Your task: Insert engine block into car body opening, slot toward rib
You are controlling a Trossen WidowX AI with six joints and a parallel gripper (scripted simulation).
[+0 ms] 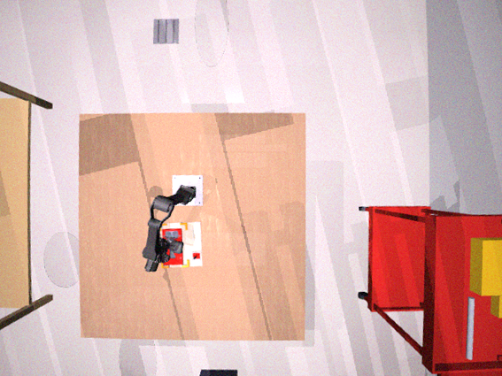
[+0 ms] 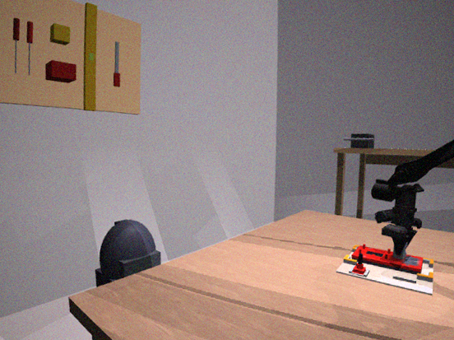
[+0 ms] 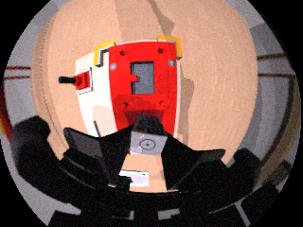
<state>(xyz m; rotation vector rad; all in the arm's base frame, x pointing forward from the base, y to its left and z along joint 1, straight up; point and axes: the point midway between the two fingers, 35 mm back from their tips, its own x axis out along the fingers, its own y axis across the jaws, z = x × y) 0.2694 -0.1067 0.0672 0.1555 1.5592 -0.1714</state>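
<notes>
My gripper tip is 1 cm below the engine block.
</notes>
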